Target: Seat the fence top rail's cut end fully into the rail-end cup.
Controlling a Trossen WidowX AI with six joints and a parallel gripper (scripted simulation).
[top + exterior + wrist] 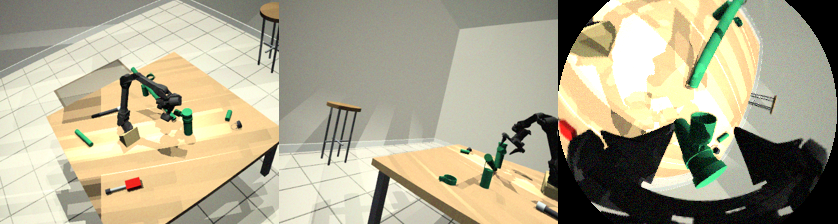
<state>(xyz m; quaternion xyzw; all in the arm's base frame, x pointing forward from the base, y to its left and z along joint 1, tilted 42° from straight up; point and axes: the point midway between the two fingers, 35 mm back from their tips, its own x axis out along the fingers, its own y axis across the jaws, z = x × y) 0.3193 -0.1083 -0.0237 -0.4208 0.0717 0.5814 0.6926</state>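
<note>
Now: gripper tip 10 mm short of the rail-end cup, 20 mm to the left of it and 10 mm above it. Round my gripper tip: short green piece 350 mm ahead, 110 mm to the right, 150 mm below; then small black clip 330 mm ahead, 220 mm to the right, 150 mm below; then small green line post 40 mm behind, 440 mm to the left, 60 mm below.
</note>
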